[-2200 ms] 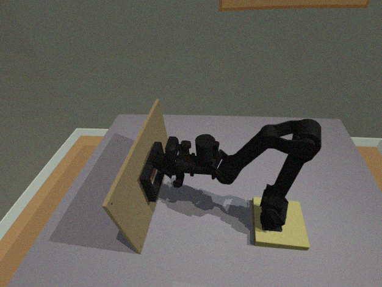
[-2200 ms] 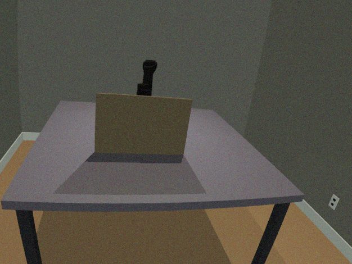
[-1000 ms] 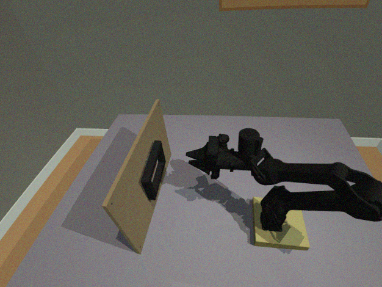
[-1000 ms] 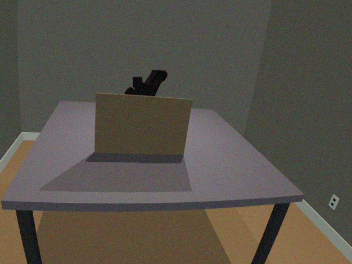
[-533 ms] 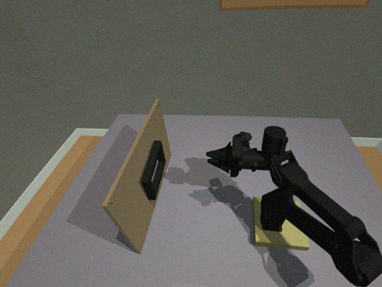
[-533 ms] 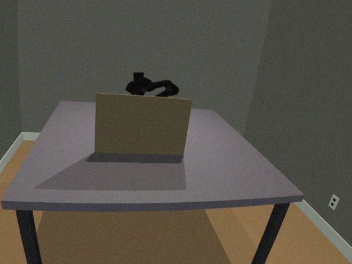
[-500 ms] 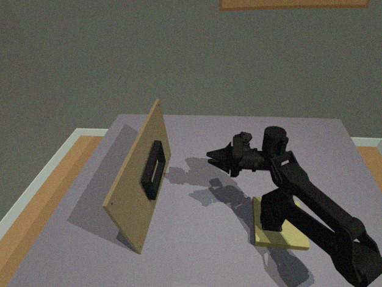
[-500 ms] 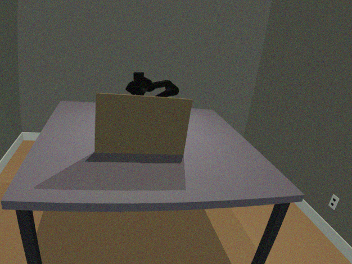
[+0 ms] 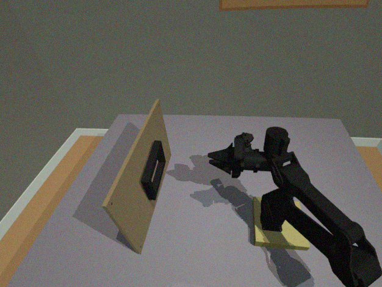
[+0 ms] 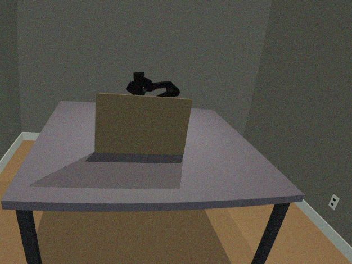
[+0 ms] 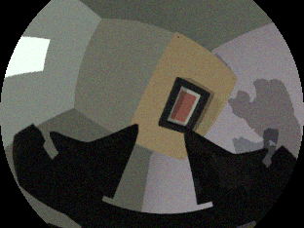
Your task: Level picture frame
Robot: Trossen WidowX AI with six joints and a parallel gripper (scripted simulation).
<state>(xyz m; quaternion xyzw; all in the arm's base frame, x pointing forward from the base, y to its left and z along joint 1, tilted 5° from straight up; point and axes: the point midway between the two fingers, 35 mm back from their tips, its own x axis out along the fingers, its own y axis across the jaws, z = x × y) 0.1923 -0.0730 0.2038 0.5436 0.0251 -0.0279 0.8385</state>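
My gripper tip is 200 mm short of the black picture frame, 80 mm above it and 10 mm to the left of it. Also, from my gripper tip: tan wall board 210 mm ahead, 90 mm below, 10 mm to the right.
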